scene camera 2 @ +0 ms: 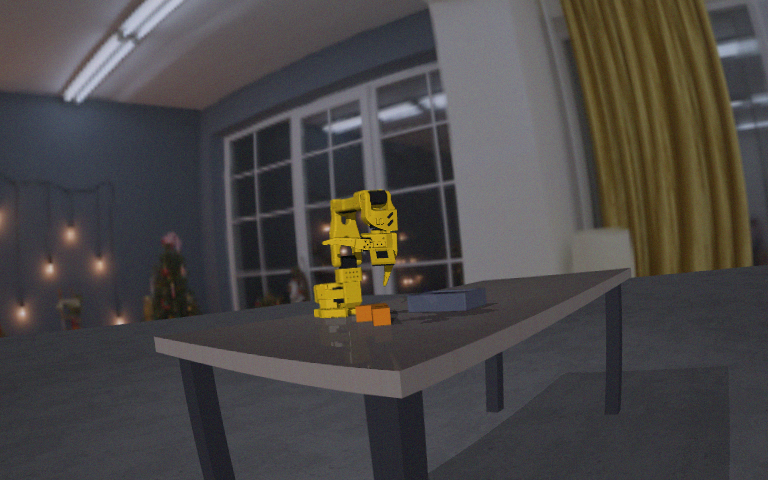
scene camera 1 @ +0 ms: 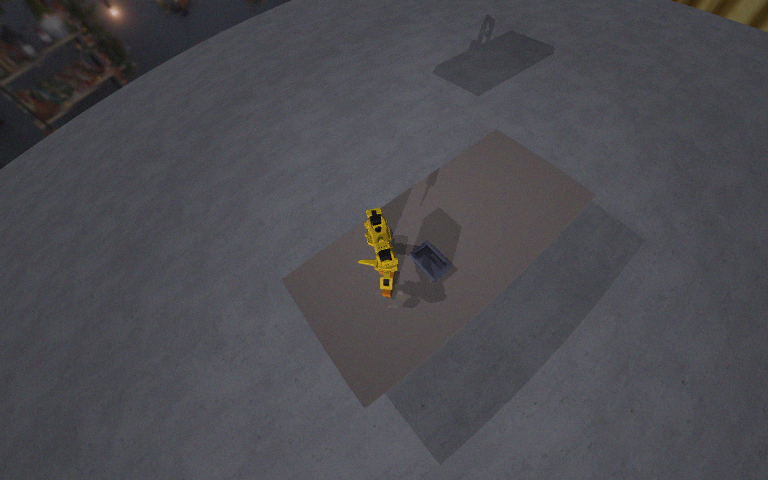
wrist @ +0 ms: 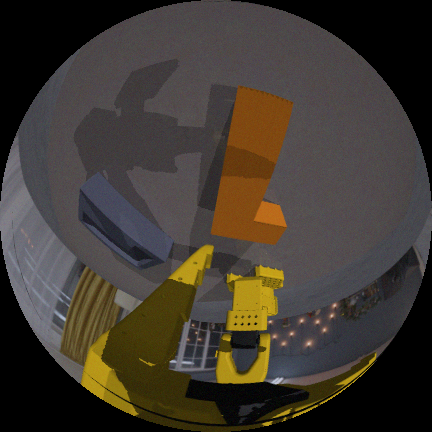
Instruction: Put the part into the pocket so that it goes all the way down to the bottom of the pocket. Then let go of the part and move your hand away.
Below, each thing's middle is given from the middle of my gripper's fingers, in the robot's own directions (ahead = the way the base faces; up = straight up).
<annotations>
I see the orange L-shaped part (wrist: 259, 120) 140 mm below my hand, 20 mm to the left of it and 20 mm ahead of it. Round my hand: blue-grey pocket block (scene camera 2: 459, 299) 190 mm to the left, 130 mm below, 70 mm ahead.
</annotations>
